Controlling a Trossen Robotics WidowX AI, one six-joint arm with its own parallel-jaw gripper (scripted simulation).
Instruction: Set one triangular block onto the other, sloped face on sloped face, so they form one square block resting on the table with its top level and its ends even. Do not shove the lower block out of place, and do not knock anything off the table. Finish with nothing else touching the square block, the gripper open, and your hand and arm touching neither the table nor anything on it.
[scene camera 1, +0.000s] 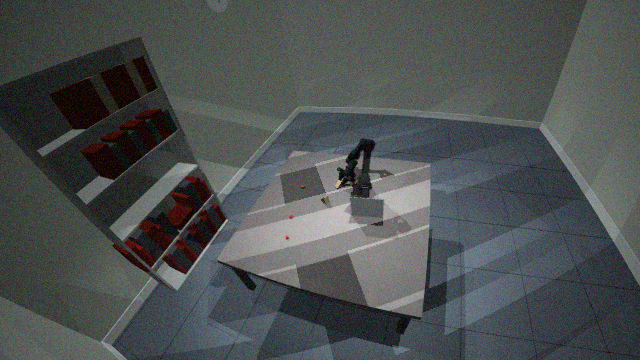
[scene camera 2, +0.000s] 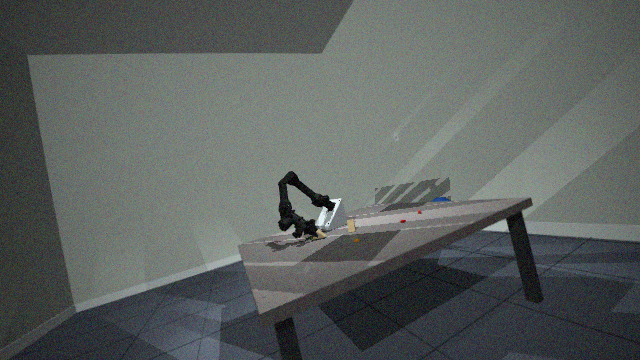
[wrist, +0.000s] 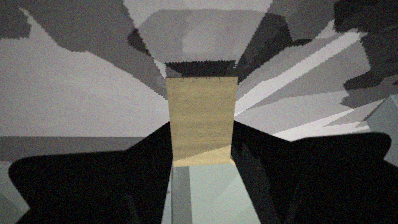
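There's a tan triangular block (wrist: 201, 108) here, and my gripper (wrist: 199, 125) is carrying it.
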